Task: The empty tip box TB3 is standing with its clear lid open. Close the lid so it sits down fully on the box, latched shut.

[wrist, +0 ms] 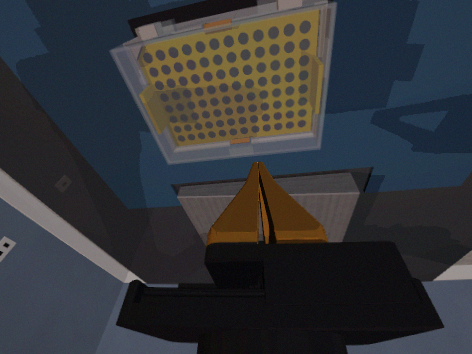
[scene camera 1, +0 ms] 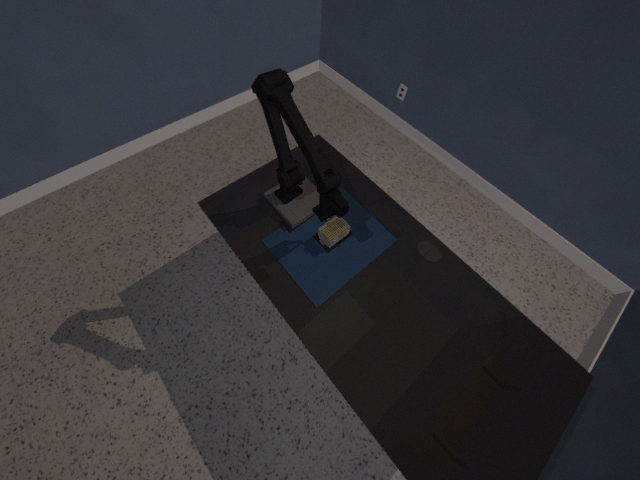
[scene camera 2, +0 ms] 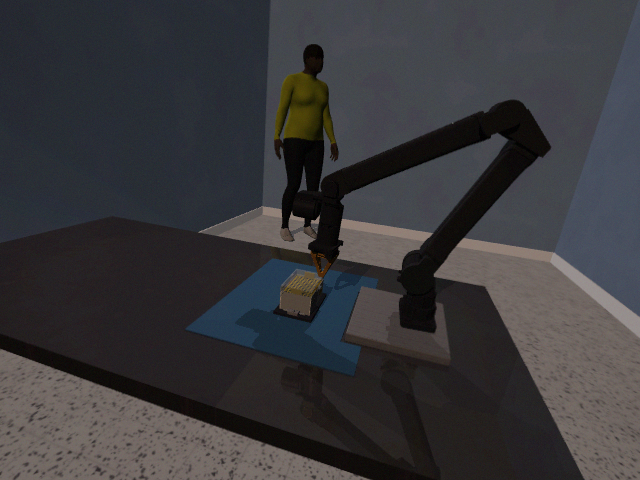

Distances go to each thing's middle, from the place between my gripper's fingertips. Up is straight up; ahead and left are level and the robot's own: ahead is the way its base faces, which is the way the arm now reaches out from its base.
I see my gripper 4 cm short of the clear lid (scene camera 2: pixel 301 282), 2 cm above it and 1 cm to the right of it.
